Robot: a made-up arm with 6 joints.
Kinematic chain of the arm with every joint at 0, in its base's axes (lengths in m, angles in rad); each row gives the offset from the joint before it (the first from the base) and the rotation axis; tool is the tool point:
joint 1: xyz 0 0 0.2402 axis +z
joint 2: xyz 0 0.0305 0 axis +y
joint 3: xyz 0 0 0.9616 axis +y
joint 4: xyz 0 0 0.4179 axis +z
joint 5: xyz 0 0 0 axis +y
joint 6: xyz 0 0 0.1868 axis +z
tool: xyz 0 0 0
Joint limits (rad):
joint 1: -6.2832..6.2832
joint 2: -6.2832..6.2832
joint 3: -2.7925..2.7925
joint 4: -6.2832..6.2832
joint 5: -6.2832..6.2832
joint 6: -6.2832..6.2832
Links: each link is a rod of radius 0.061 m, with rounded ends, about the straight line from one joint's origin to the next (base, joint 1, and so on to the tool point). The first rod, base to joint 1, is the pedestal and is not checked.
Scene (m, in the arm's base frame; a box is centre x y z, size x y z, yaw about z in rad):
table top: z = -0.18
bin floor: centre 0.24 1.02 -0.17 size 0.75 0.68 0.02 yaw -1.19
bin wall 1: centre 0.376 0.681 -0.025 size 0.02 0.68 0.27 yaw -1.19
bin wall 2: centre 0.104 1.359 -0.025 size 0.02 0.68 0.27 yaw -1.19
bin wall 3: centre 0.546 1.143 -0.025 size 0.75 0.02 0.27 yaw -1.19
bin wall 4: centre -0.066 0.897 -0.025 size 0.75 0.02 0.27 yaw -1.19
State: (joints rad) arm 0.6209 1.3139 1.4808 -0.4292 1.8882 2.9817
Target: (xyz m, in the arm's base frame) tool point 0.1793 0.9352 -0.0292
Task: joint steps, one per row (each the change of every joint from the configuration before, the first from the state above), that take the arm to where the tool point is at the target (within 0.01 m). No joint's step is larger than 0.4 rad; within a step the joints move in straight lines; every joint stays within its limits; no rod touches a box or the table.
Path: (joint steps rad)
1: -0.0534 -0.3899 -0.0944 0.0361 0.2722 -0.0478
2: -0.0534 -0.3900 -0.0944 0.0361 0.2722 -0.0477
3: -0.0534 -0.3899 -0.0945 0.0361 0.2721 -0.0478
4: -0.0534 -0.3900 -0.0944 0.0362 0.2722 -0.0477
5: -0.0534 -0.3899 -0.0944 0.0361 0.2722 -0.0478
6: -0.0534 -0.3899 -0.0944 0.0361 0.2722 -0.0478
7: 0.1581 0.3504 0.0520 -0.0137 -0.2408 0.0410
8: 0.1580 0.3504 0.0519 -0.0137 -0.2408 0.0409
9: 0.1580 0.3504 0.0520 -0.0136 -0.2408 0.0409
10: 0.1581 0.3504 0.0520 -0.0137 -0.2408 0.0410
11: 0.1580 0.3505 0.0520 -0.0137 -0.2408 0.0409
12: 0.1580 0.3504 0.0519 -0.0137 -0.2408 0.0410
13: 0.1581 0.3504 0.0520 -0.0136 -0.2407 0.0409

